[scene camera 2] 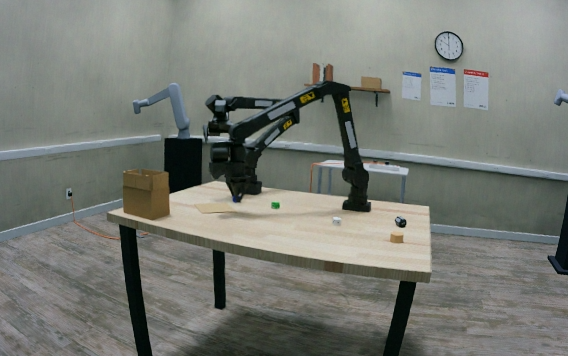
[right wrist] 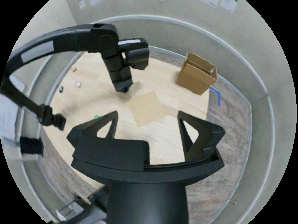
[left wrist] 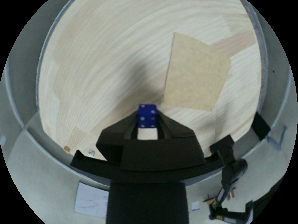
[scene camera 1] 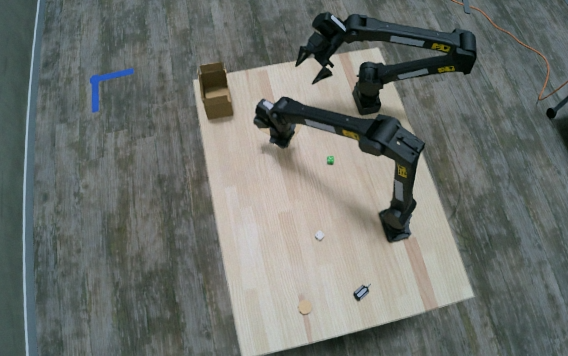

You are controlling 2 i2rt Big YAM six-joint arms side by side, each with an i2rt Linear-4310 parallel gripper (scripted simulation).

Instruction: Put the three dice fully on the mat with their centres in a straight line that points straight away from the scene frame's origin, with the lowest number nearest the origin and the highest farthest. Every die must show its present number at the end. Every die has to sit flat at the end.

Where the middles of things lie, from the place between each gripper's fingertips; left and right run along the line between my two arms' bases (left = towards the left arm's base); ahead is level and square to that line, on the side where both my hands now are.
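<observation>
Tan mat (left wrist: 196,72): 110 mm to the right of my left hand, 10 mm behind it, 50 mm below it.
My right hand: 60 mm to the right of the tan mat, 80 mm short of it, 250 mm above it.
</observation>
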